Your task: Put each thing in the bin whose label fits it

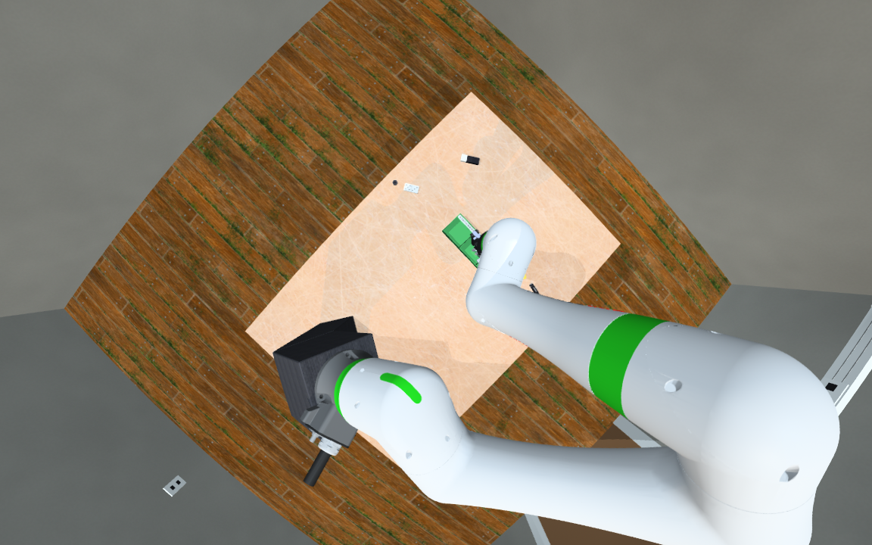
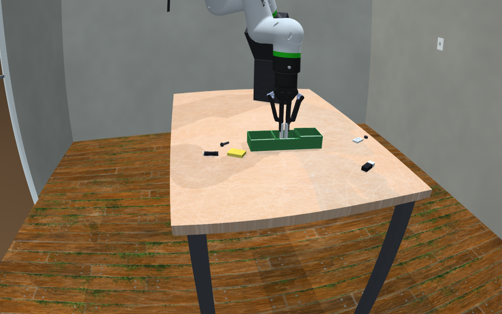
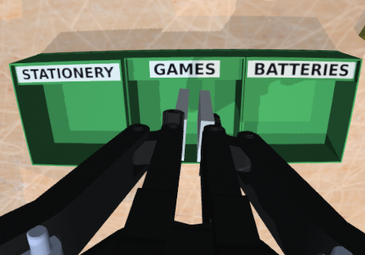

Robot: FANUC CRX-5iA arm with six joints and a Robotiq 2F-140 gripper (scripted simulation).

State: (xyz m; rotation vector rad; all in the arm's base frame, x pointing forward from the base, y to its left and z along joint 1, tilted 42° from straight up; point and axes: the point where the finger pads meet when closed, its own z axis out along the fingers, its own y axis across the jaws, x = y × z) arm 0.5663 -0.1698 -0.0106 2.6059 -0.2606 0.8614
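The green three-part bin is 3 cm below my hand and 1 cm to the left of it. Also, from my hand: black bolt: 19 cm to the right, 7 cm behind, 4 cm below; then yellow pad: 18 cm to the right, 4 cm below, 1 cm ahead; then black battery: 26 cm to the right, 4 cm below, 1 cm behind.
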